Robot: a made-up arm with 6 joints. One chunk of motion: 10 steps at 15 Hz.
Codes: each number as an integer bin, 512 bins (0 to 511) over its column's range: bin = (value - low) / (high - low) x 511, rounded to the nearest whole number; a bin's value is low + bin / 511 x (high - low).
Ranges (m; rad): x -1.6..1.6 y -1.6..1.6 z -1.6..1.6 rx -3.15..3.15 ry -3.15..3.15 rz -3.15..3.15
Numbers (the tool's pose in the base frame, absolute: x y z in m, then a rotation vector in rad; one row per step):
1: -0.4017 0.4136 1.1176 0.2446 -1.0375 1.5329
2: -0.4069 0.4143 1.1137 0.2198 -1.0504 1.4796
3: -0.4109 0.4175 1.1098 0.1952 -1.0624 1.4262
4: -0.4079 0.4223 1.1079 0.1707 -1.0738 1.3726
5: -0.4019 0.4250 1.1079 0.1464 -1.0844 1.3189
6: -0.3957 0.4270 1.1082 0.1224 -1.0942 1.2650
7: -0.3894 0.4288 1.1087 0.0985 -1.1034 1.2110
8: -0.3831 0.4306 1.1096 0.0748 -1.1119 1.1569
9: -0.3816 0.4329 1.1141 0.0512 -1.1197 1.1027
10: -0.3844 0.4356 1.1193 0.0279 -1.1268 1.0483
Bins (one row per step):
1: 191 322 434 275 171 380
2: 191 322 433 273 170 376
3: 190 322 433 271 169 371
4: 190 323 432 269 168 367
5: 191 323 432 267 168 362
6: 192 324 432 265 167 358
7: 193 324 433 263 166 354
8: 194 324 433 262 165 349
9: 195 325 433 260 165 345
10: 194 325 434 258 164 341

